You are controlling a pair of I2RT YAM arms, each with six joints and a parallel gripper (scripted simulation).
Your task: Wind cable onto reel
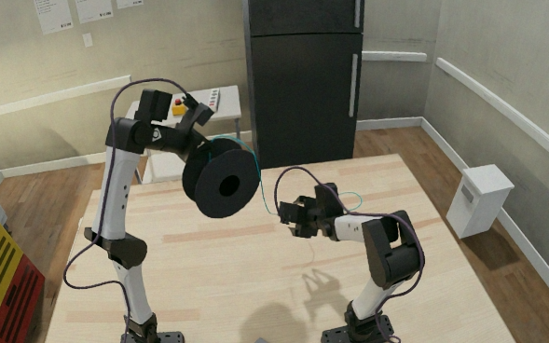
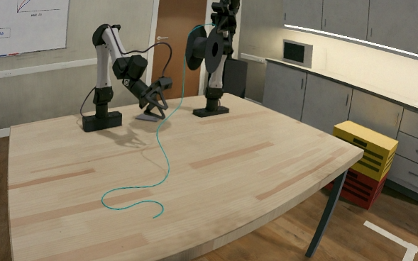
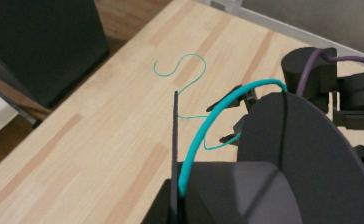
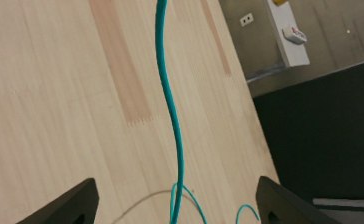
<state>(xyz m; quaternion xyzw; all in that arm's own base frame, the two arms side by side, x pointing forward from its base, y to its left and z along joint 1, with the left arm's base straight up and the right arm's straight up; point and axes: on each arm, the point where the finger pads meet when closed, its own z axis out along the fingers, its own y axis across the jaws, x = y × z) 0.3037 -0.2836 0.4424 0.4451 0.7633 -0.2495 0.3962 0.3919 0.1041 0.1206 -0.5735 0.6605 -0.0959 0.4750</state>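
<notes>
Now: left hand 7 cm above the black reel, 3 cm past it and 2 cm to the left of it. The rest, counted from my left hand: flat grey plate: 45 cm below, 37 cm behind, 10 cm to the right.
</notes>
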